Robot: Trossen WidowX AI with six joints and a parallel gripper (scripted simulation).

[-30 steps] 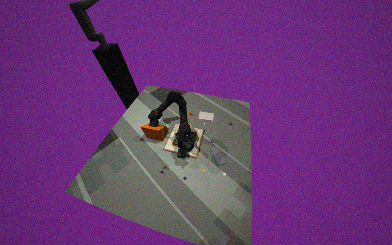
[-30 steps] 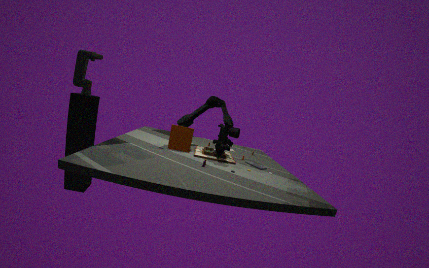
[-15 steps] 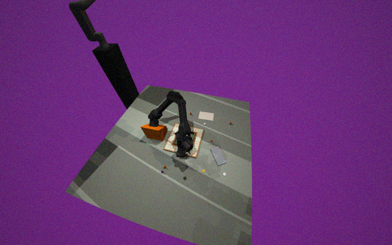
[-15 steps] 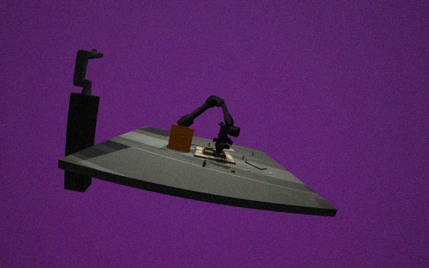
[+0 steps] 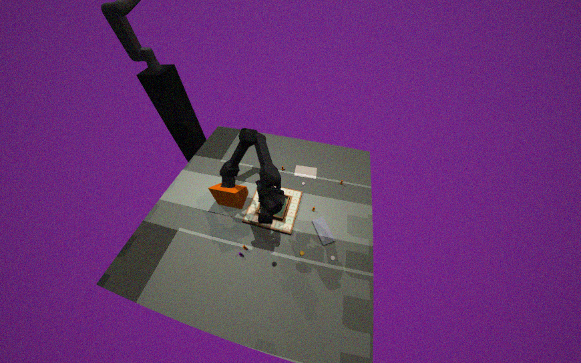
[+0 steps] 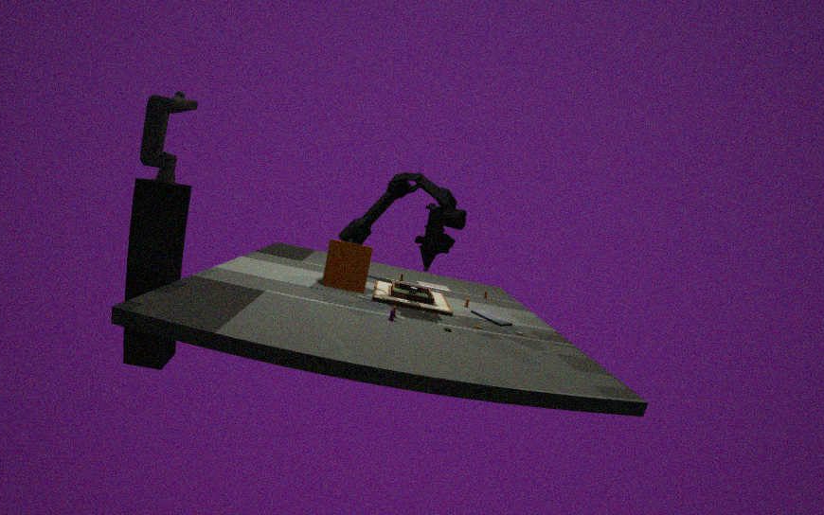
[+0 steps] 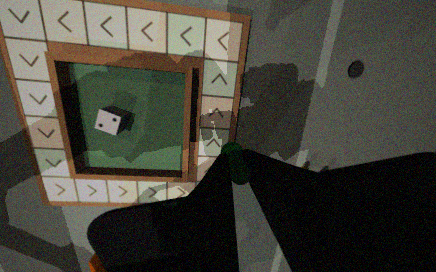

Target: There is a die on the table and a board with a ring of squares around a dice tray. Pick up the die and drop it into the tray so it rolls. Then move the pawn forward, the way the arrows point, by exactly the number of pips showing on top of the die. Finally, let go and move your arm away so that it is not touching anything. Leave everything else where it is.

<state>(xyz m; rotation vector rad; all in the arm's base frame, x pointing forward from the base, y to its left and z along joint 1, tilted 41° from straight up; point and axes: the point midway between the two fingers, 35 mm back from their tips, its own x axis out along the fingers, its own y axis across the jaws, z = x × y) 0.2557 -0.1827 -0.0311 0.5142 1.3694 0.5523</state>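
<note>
Right now my gripper tip is 10 mm short of the white die, 130 mm to the right of it and 120 mm above it. Also, from my gripper tip: purple pawn 130 mm behind, 180 mm to the right, 130 mm below; then green pawn 10 mm above; then green dice tray 120 mm to the left, 140 mm below.
</note>
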